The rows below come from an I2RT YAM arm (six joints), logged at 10 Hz.
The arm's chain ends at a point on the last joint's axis. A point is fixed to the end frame.
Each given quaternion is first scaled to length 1.
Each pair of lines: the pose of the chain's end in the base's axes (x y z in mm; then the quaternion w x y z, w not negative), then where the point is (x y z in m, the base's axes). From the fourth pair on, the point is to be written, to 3 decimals.
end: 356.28, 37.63, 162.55, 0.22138, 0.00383, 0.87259, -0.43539
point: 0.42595 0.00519 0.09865
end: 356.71, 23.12, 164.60, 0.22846, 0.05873, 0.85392, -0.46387
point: 0.42670 -0.01903 0.10703
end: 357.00, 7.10, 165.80, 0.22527, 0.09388, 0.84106, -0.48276
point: 0.42539 -0.04166 0.11163
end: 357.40, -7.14, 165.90, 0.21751, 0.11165, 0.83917, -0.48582
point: 0.424 -0.058 0.112
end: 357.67, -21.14, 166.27, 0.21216, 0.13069, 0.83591, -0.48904
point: 0.423 -0.075 0.113
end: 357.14, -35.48, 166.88, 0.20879, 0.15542, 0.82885, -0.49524
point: 0.421 -0.093 0.115
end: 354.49, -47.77, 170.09, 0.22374, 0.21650, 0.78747, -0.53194
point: 0.415 -0.116 0.129
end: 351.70, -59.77, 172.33, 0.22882, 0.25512, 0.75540, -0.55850
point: 0.408 -0.135 0.139
